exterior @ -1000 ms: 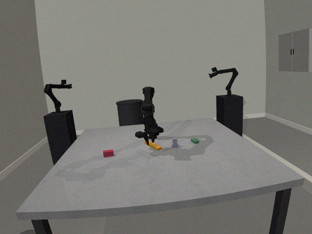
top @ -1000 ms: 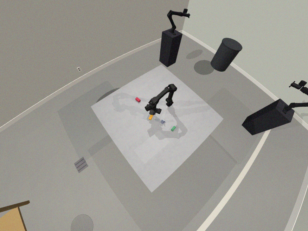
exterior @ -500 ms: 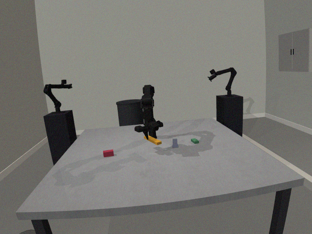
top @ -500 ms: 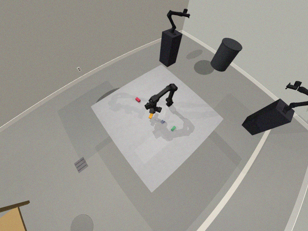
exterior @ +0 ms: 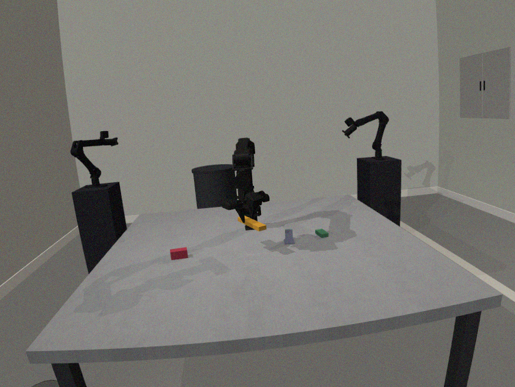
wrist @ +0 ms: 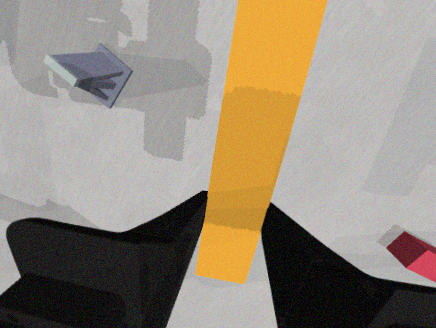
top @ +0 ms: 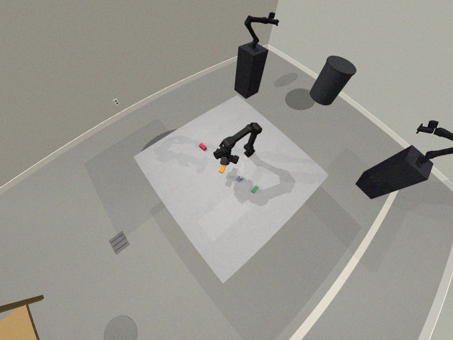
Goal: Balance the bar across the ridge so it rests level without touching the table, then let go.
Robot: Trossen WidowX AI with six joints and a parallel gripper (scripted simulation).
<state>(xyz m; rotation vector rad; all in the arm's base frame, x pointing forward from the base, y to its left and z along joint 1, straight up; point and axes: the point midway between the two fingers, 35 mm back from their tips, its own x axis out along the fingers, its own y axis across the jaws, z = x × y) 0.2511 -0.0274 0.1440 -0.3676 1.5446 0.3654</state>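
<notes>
Right now the orange bar is 30 mm ahead of my gripper tip and 10 mm to the left of it. Round my gripper tip: red block 280 mm to the right, 90 mm below, 40 mm ahead; green block 310 mm to the left, 100 mm below, 50 mm behind.
</notes>
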